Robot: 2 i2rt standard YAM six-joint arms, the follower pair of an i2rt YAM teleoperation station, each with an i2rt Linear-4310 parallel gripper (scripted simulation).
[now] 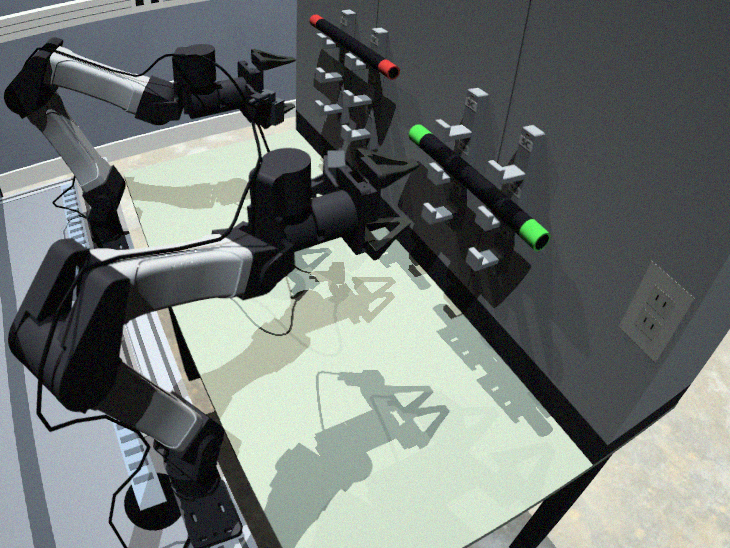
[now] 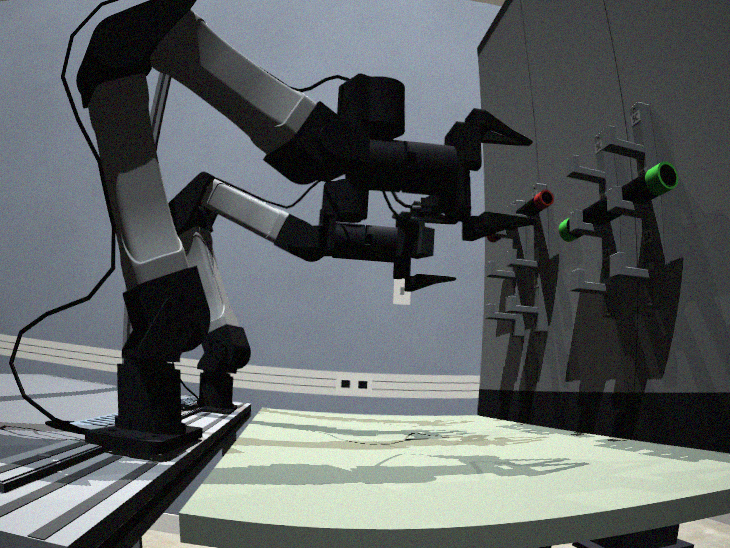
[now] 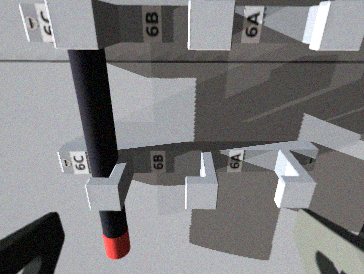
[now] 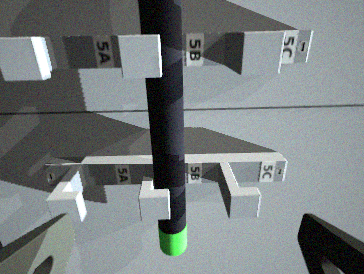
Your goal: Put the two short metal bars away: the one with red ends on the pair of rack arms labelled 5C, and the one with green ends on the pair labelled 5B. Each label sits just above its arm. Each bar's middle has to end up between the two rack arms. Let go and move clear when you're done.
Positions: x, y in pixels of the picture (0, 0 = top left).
Labels:
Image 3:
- my left gripper: 179, 222
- red-ended bar: 89, 69
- wall panel: 152, 102

